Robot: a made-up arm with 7 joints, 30 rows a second.
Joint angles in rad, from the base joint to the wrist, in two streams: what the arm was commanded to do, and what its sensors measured. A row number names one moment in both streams.
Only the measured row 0 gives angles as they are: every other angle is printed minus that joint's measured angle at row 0.
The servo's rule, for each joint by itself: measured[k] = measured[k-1] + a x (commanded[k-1-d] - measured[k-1]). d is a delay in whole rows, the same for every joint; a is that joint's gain. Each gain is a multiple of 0.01, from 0.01 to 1. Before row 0 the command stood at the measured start. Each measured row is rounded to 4 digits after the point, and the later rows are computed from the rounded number. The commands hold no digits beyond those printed.
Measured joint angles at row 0:
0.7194 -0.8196 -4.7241 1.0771 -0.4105 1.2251 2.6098
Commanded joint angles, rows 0 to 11:
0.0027 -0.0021 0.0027 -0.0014 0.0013 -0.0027 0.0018
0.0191 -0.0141 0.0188 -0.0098 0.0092 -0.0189 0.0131
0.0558 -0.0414 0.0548 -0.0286 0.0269 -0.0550 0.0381
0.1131 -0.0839 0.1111 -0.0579 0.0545 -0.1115 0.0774
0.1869 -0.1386 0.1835 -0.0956 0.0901 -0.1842 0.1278
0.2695 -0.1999 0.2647 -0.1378 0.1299 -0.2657 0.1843
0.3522 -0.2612 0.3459 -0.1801 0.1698 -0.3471 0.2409
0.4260 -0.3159 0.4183 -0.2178 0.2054 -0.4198 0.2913
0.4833 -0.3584 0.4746 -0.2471 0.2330 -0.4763 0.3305
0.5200 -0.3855 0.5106 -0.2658 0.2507 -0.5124 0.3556
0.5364 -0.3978 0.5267 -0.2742 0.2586 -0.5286 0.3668
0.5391 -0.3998 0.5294 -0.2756 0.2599 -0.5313 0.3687
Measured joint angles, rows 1 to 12:
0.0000 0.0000 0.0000 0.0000 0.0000 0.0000 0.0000
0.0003 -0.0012 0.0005 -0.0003 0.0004 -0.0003 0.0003
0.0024 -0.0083 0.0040 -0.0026 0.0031 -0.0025 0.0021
0.0083 -0.0265 0.0137 -0.0088 0.0105 -0.0088 0.0071
0.0198 -0.0581 0.0322 -0.0206 0.0241 -0.0211 0.0169
0.0382 -0.1024 0.0609 -0.0386 0.0446 -0.0407 0.0324
0.0636 -0.1560 0.0996 -0.0624 0.0710 -0.0677 0.0537
0.0953 -0.2139 0.1464 -0.0906 0.1016 -0.1012 0.0799
0.1317 -0.2700 0.1981 -0.1211 0.1338 -0.1394 0.1095
0.1704 -0.3186 0.2506 -0.1513 0.1646 -0.1798 0.1404
0.2089 -0.3554 0.3000 -0.1788 0.1913 -0.2197 0.1705
0.2449 -0.3787 0.3431 -0.2017 0.2122 -0.2568 0.1980
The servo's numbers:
d 1
a 0.11 0.55 0.19 0.24 0.31 0.12 0.14

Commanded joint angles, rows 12 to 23:
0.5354 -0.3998 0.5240 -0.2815 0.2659 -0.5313 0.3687
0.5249 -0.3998 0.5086 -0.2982 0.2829 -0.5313 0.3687
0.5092 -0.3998 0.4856 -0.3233 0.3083 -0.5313 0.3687
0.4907 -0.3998 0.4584 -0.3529 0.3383 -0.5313 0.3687
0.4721 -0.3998 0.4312 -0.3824 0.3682 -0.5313 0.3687
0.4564 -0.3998 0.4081 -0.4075 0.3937 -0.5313 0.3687
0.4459 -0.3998 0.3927 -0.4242 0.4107 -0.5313 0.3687
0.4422 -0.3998 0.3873 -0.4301 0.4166 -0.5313 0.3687
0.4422 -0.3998 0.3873 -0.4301 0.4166 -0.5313 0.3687
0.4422 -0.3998 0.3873 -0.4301 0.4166 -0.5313 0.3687
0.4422 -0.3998 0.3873 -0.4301 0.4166 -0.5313 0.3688
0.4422 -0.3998 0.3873 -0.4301 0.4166 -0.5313 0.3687
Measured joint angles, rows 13 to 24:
0.2773 -0.3903 0.3785 -0.2194 0.2270 -0.2897 0.2219
0.3057 -0.3955 0.4061 -0.2343 0.2391 -0.3187 0.2425
0.3298 -0.3979 0.4256 -0.2496 0.2527 -0.3442 0.2602
0.3495 -0.3989 0.4370 -0.2673 0.2699 -0.3667 0.2754
0.3650 -0.3994 0.4411 -0.2878 0.2911 -0.3865 0.2885
0.3768 -0.3996 0.4392 -0.3105 0.3150 -0.4039 0.2997
0.3856 -0.3997 0.4333 -0.3338 0.3394 -0.4192 0.3094
0.3922 -0.3998 0.4256 -0.3555 0.3615 -0.4327 0.3177
0.3977 -0.3998 0.4183 -0.3734 0.3786 -0.4445 0.3248
0.4026 -0.3998 0.4124 -0.3870 0.3904 -0.4549 0.3309
0.4070 -0.3998 0.4076 -0.3973 0.3985 -0.4641 0.3362
0.4109 -0.3998 0.4037 -0.4052 0.4041 -0.4722 0.3408

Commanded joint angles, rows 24 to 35:
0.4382 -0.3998 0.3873 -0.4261 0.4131 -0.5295 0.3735
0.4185 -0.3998 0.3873 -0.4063 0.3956 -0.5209 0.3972
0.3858 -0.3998 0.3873 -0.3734 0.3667 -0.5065 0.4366
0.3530 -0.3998 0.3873 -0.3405 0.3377 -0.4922 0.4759
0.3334 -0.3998 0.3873 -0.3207 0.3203 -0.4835 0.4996
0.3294 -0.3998 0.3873 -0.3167 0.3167 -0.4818 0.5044
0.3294 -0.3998 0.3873 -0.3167 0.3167 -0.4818 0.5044
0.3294 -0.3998 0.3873 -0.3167 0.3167 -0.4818 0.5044
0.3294 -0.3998 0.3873 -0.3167 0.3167 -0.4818 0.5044
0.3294 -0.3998 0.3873 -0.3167 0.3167 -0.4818 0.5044
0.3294 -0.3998 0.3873 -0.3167 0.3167 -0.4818 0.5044
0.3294 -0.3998 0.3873 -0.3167 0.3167 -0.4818 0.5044
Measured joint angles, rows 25 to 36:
0.4143 -0.3998 0.4006 -0.4112 0.4080 -0.4793 0.3447
0.4169 -0.3998 0.3981 -0.4148 0.4096 -0.4853 0.3487
0.4171 -0.3998 0.3960 -0.4128 0.4053 -0.4896 0.3555
0.4137 -0.3998 0.3943 -0.4033 0.3933 -0.4916 0.3669
0.4070 -0.3998 0.3930 -0.3882 0.3761 -0.4917 0.3822
0.3989 -0.3998 0.3919 -0.3720 0.3588 -0.4907 0.3986
0.3913 -0.3998 0.3910 -0.3587 0.3457 -0.4896 0.4134
0.3845 -0.3998 0.3903 -0.3486 0.3367 -0.4887 0.4261
0.3784 -0.3998 0.3897 -0.3409 0.3305 -0.4879 0.4371
0.3730 -0.3998 0.3892 -0.3351 0.3262 -0.4872 0.4465
0.3682 -0.3998 0.3888 -0.3307 0.3233 -0.4866 0.4546
0.3639 -0.3998 0.3885 -0.3273 0.3213 -0.4860 0.4616

